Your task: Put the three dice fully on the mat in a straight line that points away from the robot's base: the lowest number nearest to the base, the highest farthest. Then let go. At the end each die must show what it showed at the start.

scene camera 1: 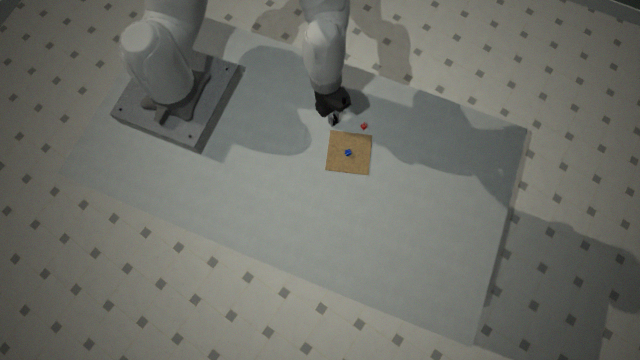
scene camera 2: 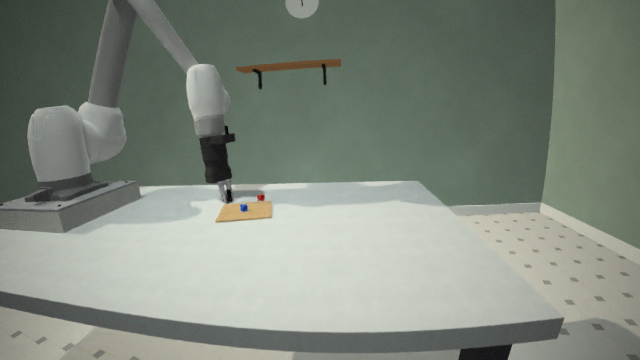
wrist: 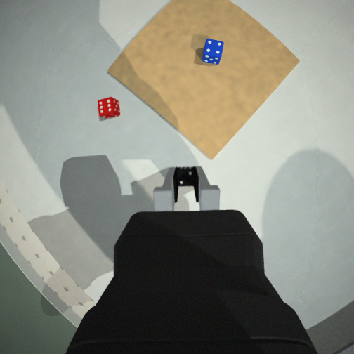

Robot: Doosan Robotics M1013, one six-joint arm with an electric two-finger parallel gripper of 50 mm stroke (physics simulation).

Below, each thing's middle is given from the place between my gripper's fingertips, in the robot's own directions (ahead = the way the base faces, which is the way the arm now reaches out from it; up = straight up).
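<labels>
Relative to the tan mat (scene camera 1: 358,162), my gripper is 9 cm to the left of it and 8 cm short of it.
</labels>
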